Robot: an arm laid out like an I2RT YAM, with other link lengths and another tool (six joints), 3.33 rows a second.
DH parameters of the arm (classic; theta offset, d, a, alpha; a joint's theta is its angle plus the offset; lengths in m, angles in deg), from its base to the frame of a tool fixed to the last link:
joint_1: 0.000 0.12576 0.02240 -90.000
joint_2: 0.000 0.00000 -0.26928 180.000
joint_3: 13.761 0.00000 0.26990 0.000
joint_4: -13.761 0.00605 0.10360 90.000
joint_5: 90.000 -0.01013 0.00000 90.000
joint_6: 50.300 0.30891 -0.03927 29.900
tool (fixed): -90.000 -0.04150 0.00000 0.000
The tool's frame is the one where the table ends.
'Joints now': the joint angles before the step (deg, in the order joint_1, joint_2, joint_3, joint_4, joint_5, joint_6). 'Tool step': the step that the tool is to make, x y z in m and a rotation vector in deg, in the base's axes. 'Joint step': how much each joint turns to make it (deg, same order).
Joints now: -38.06 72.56 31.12 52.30 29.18 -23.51
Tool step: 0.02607 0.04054 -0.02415 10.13 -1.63 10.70
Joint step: 0.75 -9.87 0.43 -19.85 -8.97 11.01
